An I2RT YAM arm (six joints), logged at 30 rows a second.
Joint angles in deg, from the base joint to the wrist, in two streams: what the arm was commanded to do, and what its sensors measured. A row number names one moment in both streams.
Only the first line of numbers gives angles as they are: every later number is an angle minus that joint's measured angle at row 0.
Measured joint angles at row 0:
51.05 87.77 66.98 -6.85 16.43 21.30
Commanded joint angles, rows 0 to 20:
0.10 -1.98 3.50 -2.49 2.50 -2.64
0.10 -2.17 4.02 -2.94 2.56 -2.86
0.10 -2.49 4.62 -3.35 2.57 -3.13
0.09 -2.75 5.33 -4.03 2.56 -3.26
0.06 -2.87 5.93 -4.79 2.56 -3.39
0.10 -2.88 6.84 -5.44 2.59 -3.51
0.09 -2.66 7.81 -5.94 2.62 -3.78
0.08 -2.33 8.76 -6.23 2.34 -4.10
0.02 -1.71 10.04 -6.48 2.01 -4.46
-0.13 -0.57 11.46 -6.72 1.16 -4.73
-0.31 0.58 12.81 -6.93 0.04 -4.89
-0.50 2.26 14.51 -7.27 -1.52 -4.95
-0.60 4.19 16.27 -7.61 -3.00 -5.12
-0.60 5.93 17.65 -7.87 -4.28 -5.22
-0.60 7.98 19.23 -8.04 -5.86 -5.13
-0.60 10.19 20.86 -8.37 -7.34 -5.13
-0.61 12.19 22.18 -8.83 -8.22 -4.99
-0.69 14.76 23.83 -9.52 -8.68 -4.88
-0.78 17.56 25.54 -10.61 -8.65 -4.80
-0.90 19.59 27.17 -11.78 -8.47 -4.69
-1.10 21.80 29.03 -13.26 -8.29 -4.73
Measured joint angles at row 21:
-0.64 16.65 26.14 -8.40 -6.21 -4.35
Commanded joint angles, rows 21 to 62:
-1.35 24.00 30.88 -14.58 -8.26 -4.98
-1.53 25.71 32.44 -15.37 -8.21 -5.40
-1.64 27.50 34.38 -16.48 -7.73 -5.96
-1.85 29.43 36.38 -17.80 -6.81 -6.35
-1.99 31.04 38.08 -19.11 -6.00 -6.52
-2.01 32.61 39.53 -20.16 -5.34 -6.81
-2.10 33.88 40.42 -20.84 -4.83 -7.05
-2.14 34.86 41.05 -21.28 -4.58 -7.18
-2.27 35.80 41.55 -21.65 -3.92 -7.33
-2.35 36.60 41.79 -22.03 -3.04 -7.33
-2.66 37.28 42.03 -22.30 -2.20 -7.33
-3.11 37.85 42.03 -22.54 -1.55 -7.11
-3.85 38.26 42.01 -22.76 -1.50 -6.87
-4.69 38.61 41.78 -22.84 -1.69 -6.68
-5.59 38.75 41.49 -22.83 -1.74 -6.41
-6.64 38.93 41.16 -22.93 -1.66 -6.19
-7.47 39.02 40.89 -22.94 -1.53 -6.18
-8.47 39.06 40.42 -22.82 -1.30 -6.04
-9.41 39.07 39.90 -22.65 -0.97 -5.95
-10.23 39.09 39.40 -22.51 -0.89 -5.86
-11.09 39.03 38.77 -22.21 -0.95 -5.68
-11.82 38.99 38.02 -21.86 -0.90 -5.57
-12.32 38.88 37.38 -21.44 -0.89 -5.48
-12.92 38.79 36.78 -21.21 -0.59 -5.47
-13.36 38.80 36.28 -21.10 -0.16 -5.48
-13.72 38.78 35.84 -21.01 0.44 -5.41
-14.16 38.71 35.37 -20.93 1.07 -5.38
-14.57 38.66 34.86 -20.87 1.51 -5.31
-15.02 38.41 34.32 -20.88 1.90 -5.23
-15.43 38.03 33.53 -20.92 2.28 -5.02
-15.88 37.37 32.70 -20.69 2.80 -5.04
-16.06 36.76 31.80 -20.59 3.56 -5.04
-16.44 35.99 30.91 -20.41 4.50 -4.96
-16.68 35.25 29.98 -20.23 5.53 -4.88
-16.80 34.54 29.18 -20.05 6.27 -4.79
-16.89 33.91 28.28 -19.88 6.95 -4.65
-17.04 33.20 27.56 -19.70 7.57 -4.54
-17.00 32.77 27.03 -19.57 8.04 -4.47
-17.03 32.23 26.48 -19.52 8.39 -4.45
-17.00 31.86 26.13 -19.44 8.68 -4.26
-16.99 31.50 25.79 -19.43 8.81 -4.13
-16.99 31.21 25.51 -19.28 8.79 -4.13
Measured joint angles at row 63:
-16.83 34.90 26.25 -20.04 6.12 -4.94
